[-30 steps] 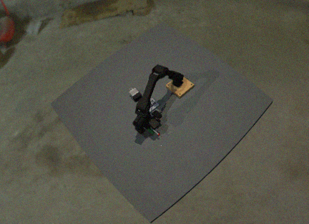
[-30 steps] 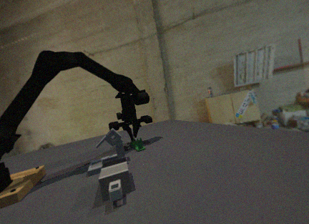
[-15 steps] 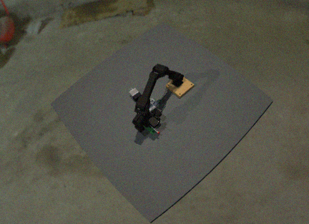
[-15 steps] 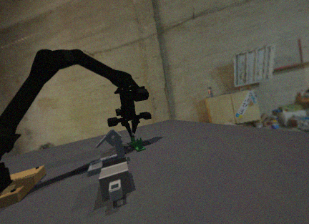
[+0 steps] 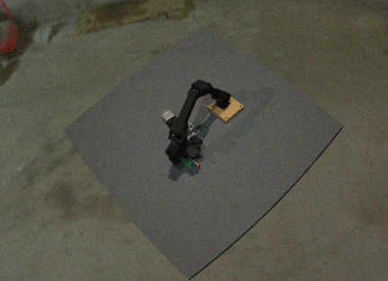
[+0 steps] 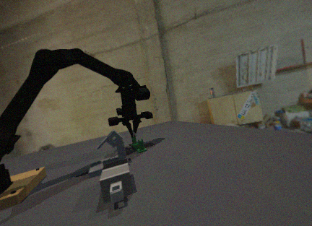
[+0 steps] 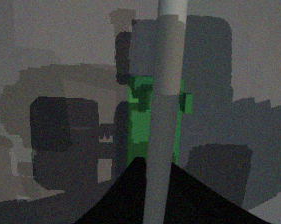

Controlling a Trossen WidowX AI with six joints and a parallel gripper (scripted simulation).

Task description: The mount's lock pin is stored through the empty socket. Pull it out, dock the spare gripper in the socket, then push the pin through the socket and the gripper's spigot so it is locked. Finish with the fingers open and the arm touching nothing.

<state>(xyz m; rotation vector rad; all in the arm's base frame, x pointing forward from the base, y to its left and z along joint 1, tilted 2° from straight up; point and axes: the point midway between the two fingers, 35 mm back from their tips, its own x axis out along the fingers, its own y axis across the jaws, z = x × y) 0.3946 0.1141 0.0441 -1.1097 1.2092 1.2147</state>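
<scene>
My gripper tip is now 29 cm to the left of the spare gripper, 12 cm past it and 2 cm above it. Also, from my gripper tip: mount 13 cm to the right, 11 cm behind, 1 cm above.
</scene>
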